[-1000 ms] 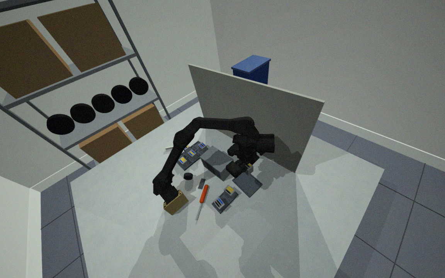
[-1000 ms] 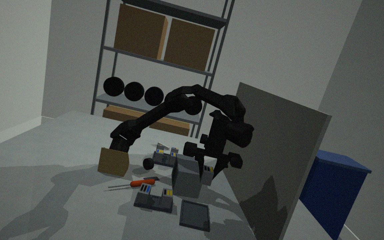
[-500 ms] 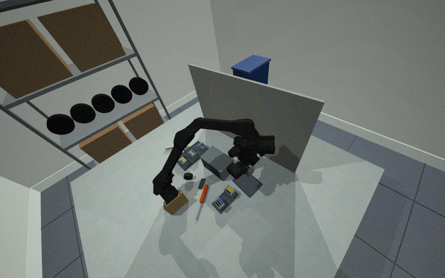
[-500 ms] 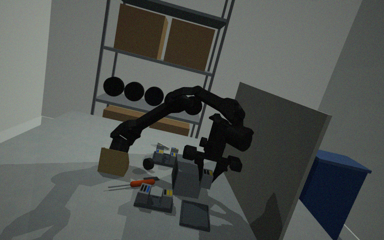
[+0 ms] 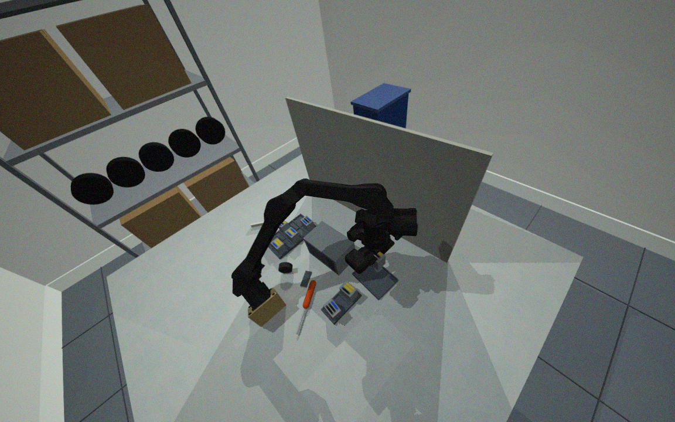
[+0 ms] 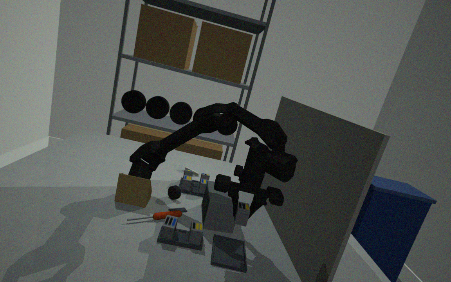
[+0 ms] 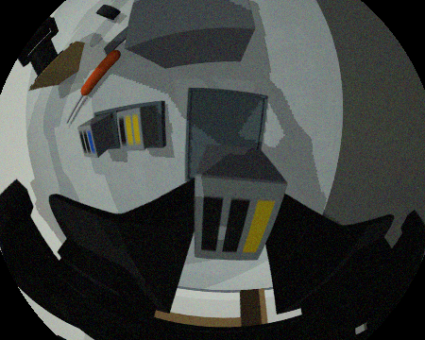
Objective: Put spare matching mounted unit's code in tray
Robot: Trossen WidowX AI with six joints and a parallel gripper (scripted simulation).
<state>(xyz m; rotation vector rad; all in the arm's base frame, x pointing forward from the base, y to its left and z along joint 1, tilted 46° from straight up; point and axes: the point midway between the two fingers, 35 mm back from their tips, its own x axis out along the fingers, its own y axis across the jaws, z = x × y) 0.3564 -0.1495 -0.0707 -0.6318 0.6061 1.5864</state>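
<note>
The tray is 120 mm below my gripper tip. Round my gripper tip: tall panel: 220 mm to the left, 160 mm ahead, 100 mm above; then grey mounted unit: 190 mm to the left, 70 mm below, 60 mm behind; then grey spare: 20 mm above.
</note>
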